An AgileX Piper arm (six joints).
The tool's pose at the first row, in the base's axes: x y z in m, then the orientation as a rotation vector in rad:
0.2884, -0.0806, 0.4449, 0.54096, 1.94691, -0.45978
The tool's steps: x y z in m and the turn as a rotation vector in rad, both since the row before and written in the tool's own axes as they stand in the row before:
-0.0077, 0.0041, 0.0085, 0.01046, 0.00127, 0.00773
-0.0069, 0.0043, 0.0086, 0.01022, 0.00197, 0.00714
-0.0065, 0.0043, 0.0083, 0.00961, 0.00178, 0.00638
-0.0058, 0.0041, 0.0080, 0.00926, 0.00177, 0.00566
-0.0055, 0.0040, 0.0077, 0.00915, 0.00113, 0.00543
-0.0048, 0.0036, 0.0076, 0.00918, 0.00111, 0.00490
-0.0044, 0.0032, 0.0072, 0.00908, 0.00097, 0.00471
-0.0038, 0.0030, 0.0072, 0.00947, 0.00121, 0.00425
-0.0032, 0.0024, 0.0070, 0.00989, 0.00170, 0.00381
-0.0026, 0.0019, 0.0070, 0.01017, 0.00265, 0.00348
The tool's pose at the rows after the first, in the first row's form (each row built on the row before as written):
0.2999, -0.0831, 0.4481, 0.55541, 1.94396, -0.46506
0.3112, -0.0855, 0.4505, 0.56938, 1.94186, -0.47033
0.3221, -0.0878, 0.4527, 0.58217, 1.93988, -0.47550
0.3324, -0.0901, 0.4544, 0.59405, 1.93816, -0.48077
0.3423, -0.0923, 0.4559, 0.60542, 1.93589, -0.48621
0.3516, -0.0948, 0.4569, 0.61630, 1.93376, -0.49201
0.3602, -0.0974, 0.4577, 0.62689, 1.93154, -0.49786
0.3684, -0.1001, 0.4580, 0.63738, 1.92963, -0.50433
0.3759, -0.1031, 0.4579, 0.64791, 1.92826, -0.51137
0.3828, -0.1064, 0.4572, 0.65866, 1.92783, -0.51867

